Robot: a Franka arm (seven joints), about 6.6 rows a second.
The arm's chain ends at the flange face. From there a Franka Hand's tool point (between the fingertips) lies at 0.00 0.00 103.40 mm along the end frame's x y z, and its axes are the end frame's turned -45 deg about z.
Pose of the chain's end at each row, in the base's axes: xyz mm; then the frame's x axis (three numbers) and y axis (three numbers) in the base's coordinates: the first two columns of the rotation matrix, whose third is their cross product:
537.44 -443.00 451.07 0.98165 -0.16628 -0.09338 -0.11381 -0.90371 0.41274
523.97 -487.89 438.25 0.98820 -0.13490 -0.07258 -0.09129 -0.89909 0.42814
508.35 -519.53 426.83 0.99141 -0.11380 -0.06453 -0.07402 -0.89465 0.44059
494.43 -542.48 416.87 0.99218 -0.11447 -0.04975 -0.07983 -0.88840 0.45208
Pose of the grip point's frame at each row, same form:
521.62 -483.80 357.38 0.77461 0.52144 -0.35788 0.61366 -0.75660 0.22582
511.25 -530.95 345.11 0.76331 0.54036 -0.35406 0.63421 -0.73114 0.25142
497.20 -564.20 334.25 0.75337 0.55214 -0.35717 0.64869 -0.71308 0.26591
484.51 -588.45 324.78 0.75803 0.54725 -0.35485 0.64513 -0.70914 0.28449

